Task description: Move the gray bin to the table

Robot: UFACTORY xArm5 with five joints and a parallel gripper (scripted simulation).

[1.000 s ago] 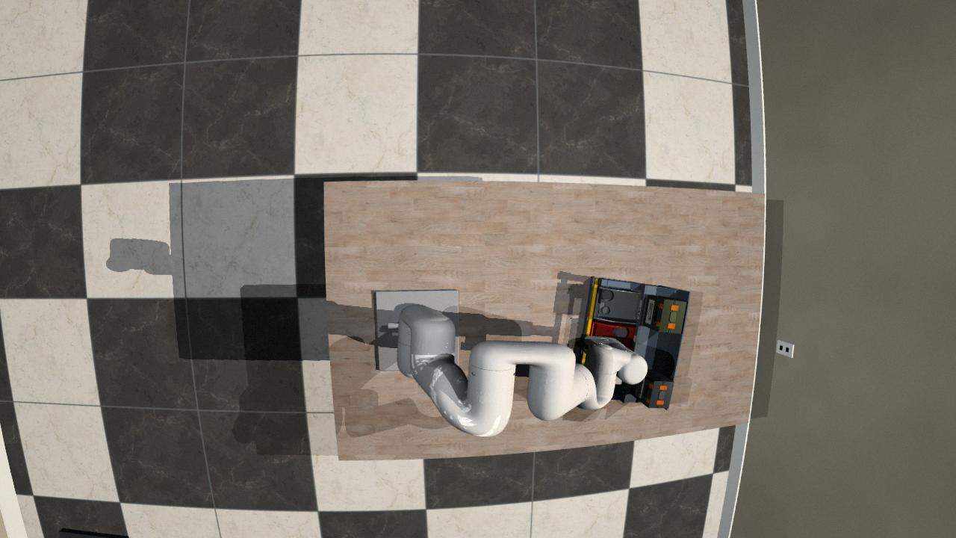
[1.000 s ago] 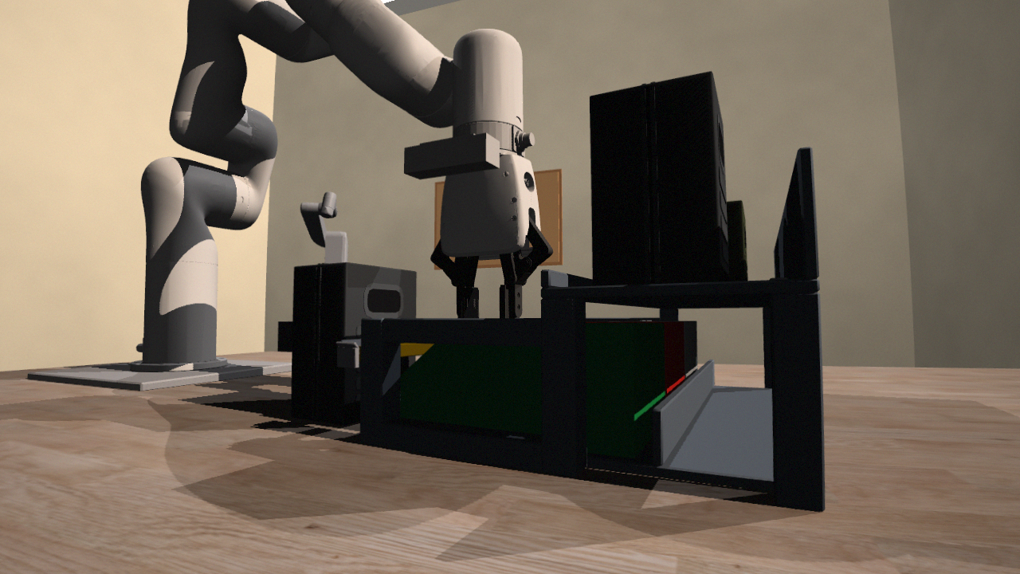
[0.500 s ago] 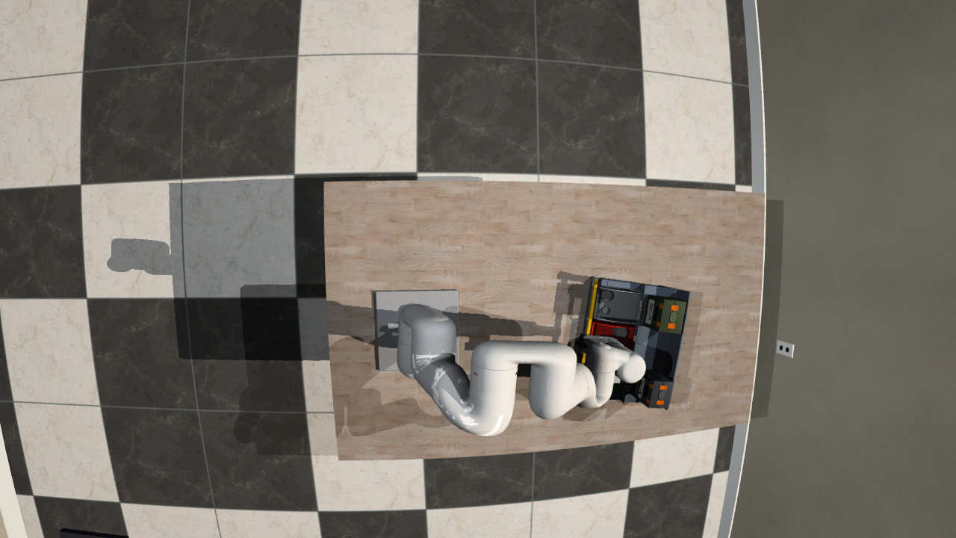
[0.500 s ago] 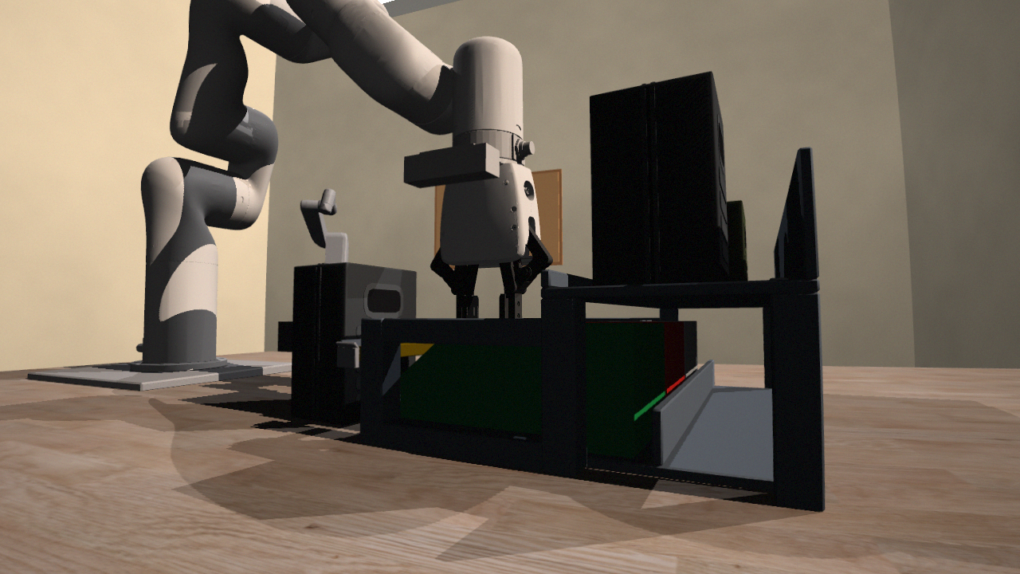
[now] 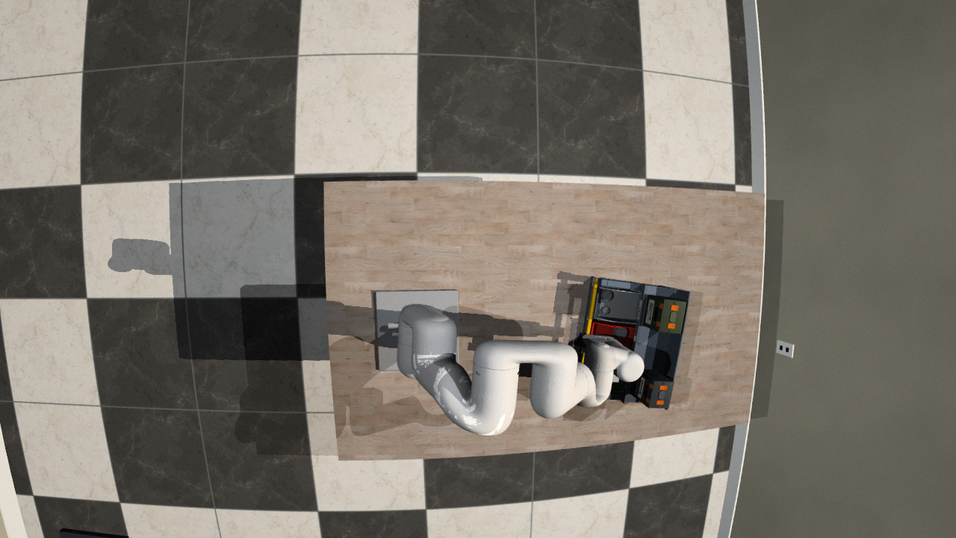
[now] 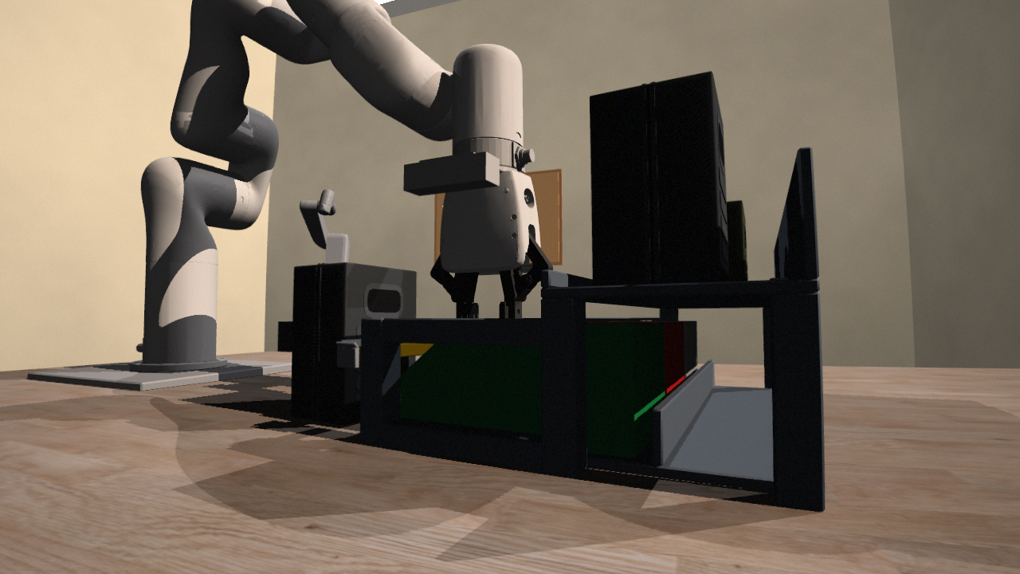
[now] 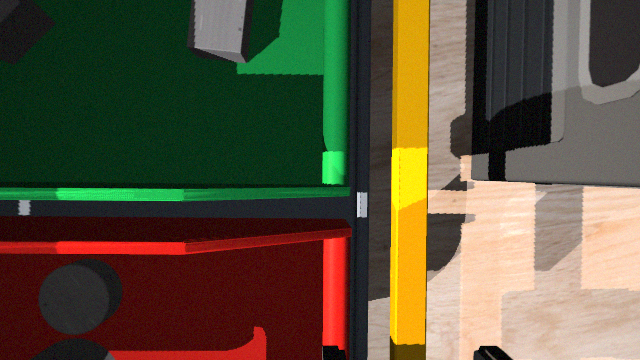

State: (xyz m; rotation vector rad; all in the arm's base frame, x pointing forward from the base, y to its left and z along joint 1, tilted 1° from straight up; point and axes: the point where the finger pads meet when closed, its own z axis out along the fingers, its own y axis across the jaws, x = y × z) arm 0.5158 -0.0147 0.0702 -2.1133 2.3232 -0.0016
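The yellow bar is 2 cm below my hand. Round my hand: red bin (10 cm ahead, 4 cm below, 1 cm to the right); then dark box (10 cm to the right, 8 cm behind, 2 cm below); then dark shelf (13 cm ahead, 1 cm to the right, 1 cm below).
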